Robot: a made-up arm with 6 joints. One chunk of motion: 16 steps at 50 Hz.
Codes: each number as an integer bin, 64 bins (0 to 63) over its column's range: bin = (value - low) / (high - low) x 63, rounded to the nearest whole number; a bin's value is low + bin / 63 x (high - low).
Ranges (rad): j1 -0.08..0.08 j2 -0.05..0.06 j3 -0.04..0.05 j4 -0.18..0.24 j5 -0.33..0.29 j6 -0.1..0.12
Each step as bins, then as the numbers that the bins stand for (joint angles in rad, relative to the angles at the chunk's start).
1 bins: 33 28 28 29 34 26
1 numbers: 0.0038 -0.0011 0.0000 0.0133 0.0046 -0.0092
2 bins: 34 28 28 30 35 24
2 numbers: 0.0063 -0.0011 0.0000 0.0200 0.0144 -0.0162
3 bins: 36 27 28 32 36 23
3 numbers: 0.0114 -0.0029 0.0000 0.0333 0.0243 -0.0197
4 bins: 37 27 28 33 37 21
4 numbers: 0.0140 -0.0029 0.0000 0.0400 0.0341 -0.0267
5 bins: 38 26 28 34 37 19
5 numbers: 0.0165 -0.0046 0.0000 0.0467 0.0341 -0.0337
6 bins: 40 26 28 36 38 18
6 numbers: 0.0216 -0.0046 0.0000 0.0600 0.0440 -0.0371
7 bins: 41 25 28 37 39 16
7 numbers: 0.0241 -0.0063 0.0000 0.0667 0.0538 -0.0441
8 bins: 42 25 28 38 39 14
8 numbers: 0.0267 -0.0063 0.0000 0.0733 0.0538 -0.0511
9 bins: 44 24 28 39 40 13
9 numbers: 0.0317 -0.0081 0.0000 0.0800 0.0637 -0.0546
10 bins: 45 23 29 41 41 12
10 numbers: 0.0343 -0.0098 0.0014 0.0933 0.0735 -0.0581
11 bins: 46 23 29 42 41 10
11 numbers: 0.0368 -0.0098 0.0014 0.1000 0.0735 -0.0651
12 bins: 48 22 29 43 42 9
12 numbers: 0.0419 -0.0116 0.0014 0.1067 0.0833 -0.0686
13 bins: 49 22 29 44 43 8
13 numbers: 0.0444 -0.0116 0.0014 0.1133 0.0932 -0.0721
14 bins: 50 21 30 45 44 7
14 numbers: 0.0470 -0.0133 0.0029 0.1200 0.1030 -0.0756
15 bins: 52 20 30 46 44 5
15 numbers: 0.0521 -0.0151 0.0029 0.1267 0.1030 -0.0825
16 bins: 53 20 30 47 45 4
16 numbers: 0.0546 -0.0151 0.0029 0.1333 0.1129 -0.0860
